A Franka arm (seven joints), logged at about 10 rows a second.
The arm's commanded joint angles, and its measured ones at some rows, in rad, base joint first. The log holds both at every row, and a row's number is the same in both.
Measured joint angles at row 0:
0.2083, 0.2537, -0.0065, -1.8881, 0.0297, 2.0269, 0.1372
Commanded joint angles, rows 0 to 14:
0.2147, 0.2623, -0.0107, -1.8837, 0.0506, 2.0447, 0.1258
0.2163, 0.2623, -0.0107, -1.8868, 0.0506, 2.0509, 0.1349
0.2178, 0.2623, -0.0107, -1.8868, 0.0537, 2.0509, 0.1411
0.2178, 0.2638, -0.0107, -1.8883, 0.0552, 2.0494, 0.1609
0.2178, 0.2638, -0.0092, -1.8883, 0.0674, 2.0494, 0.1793
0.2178, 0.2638, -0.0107, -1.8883, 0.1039, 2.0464, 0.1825
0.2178, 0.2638, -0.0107, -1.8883, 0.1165, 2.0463, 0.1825
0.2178, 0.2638, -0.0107, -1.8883, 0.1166, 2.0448, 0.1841
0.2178, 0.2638, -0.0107, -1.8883, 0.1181, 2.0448, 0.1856
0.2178, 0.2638, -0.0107, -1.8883, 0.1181, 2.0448, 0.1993
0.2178, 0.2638, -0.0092, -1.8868, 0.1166, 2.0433, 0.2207
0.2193, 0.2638, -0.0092, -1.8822, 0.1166, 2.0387, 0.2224
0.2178, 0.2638, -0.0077, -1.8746, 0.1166, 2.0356, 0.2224
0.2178, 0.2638, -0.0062, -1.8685, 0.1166, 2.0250, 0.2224
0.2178, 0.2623, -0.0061, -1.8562, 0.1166, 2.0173, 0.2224
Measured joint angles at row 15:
0.2108, 0.2625, -0.0006, -1.8842, 0.0890, 2.0402, 0.2045
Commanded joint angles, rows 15 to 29:
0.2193, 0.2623, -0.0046, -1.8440, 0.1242, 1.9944, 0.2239
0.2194, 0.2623, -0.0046, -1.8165, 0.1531, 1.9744, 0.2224
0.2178, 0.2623, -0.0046, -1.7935, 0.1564, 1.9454, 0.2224
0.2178, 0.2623, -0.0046, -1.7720, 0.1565, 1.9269, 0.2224
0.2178, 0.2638, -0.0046, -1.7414, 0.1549, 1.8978, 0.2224
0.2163, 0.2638, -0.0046, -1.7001, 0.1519, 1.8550, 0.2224
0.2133, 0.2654, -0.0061, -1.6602, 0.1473, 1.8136, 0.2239
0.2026, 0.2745, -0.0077, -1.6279, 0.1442, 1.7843, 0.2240
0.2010, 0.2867, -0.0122, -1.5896, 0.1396, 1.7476, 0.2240
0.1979, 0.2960, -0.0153, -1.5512, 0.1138, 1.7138, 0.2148
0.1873, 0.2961, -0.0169, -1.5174, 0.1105, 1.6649, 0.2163
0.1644, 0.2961, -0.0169, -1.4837, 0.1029, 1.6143, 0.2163
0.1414, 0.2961, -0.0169, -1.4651, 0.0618, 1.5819, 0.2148
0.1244, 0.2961, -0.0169, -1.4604, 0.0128, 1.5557, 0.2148
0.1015, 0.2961, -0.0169, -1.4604, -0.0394, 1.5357, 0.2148
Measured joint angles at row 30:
0.1313, 0.2736, -0.0244, -1.5001, 0.0214, 1.5820, 0.2056
